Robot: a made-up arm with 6 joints.
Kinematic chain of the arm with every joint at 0, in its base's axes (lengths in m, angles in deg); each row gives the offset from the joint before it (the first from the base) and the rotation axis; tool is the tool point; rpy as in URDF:
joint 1: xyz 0.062 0 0.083 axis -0.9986 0.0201 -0.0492
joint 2: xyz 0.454 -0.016 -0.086 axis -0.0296 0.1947 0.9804
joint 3: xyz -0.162 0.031 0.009 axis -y
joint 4: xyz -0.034 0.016 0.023 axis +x
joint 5: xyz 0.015 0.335 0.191 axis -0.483 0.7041 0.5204
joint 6: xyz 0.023 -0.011 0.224 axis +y
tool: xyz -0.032 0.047 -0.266 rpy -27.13 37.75 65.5
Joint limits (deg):
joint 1: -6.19..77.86
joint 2: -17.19..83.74
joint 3: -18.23..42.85
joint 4: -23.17..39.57
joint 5: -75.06..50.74
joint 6: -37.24..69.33
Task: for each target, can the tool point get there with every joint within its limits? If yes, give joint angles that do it. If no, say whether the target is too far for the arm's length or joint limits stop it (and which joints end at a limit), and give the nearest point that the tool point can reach.
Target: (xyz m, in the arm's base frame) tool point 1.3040 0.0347 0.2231
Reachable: no: joint limits stop it (at a limit: joint 1, joint 2, joint 3, joint 6) | nearest point 0.6557 0.1750 0.3523 | short by 0.676 m
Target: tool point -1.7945 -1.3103 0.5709
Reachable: no: too far | nearest point -0.1150 -0.3488 0.2678 | short by 1.959 m
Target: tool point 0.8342 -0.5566 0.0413
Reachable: no: joint limits stop it (at a limit: joint 1, joint 2, joint 3, joint 4) | nearest point 0.4082 -0.5901 0.3530 | short by 0.529 m
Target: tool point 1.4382 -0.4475 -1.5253
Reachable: no: too far | nearest point 0.4194 -0.1258 -0.5607 | short by 1.439 m
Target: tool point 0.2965 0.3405 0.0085
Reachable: yes | joints 57.74 11.13 8.00 27.24 -8.44 -7.14
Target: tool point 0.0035 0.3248 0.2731
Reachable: yes | joints 27.61 16.77 10.57 31.16 -57.08 57.43
